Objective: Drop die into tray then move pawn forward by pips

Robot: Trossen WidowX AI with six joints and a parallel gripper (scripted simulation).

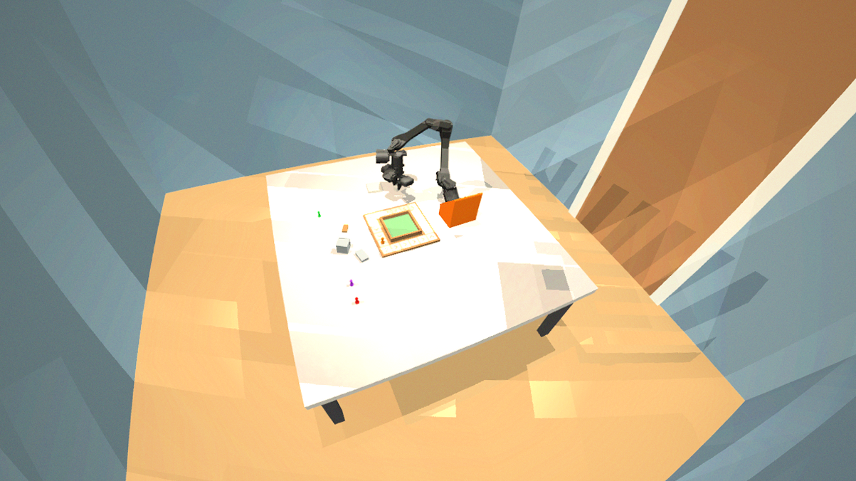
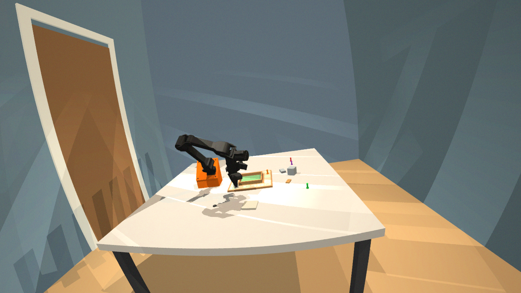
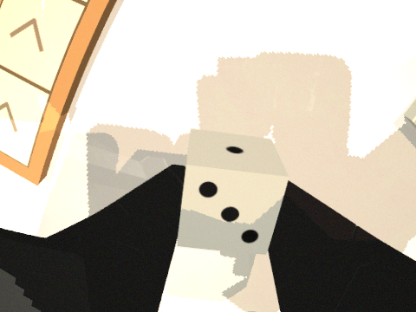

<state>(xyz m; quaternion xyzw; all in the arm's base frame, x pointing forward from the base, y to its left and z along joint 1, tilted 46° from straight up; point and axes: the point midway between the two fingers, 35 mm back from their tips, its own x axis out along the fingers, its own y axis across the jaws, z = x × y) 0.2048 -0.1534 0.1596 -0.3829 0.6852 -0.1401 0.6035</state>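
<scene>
My gripper tip is 28 cm to the right of the orange pawn, 18 cm short of it and 4 cm above it. Also, from my gripper tip: green dice tray: 21 cm to the left, 7 cm ahead, 6 cm below; black disc: 12 cm behind, 9 cm to the right, 7 cm below; white die: right at my gripper tip.
</scene>
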